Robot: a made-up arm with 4 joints.
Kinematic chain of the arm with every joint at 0, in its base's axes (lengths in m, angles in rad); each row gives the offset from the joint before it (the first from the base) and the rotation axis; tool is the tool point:
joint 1: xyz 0 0 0.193 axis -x
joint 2: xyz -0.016 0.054 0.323 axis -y
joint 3: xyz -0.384 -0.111 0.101 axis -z
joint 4: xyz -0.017 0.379 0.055 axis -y
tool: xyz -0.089 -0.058 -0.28
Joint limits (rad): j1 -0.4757..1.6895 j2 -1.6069..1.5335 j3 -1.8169..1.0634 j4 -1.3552..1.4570
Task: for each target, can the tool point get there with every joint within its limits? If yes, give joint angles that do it. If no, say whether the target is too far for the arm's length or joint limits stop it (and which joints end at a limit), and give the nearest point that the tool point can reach.
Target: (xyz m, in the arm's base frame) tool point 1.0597 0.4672 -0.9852
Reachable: no: too far | nearest point 0.1799 0.6248 -0.2725 | short by 1.143 m
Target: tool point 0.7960 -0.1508 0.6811
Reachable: no: joint limits stop it (at a limit: joint 1, joint 2, joint 3, joint 4) | nearest point 0.1761 0.0674 0.8690 | short by 0.684 m
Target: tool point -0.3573 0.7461 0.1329
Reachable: yes | joints 1.2217 -0.9418 0.2994 -0.4085
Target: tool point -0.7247 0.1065 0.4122
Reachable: yes | joints 0.4360 -0.0830 -1.3203 0.3004
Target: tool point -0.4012 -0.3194 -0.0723
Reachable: yes | joints 0.1886 1.0436 -1.3837 -0.7396
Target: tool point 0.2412 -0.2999 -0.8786
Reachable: no: joint limits stop it (at a limit: joint 1, joint 2) | nearest point -0.0227 -0.1354 -0.2805 | short by 0.674 m
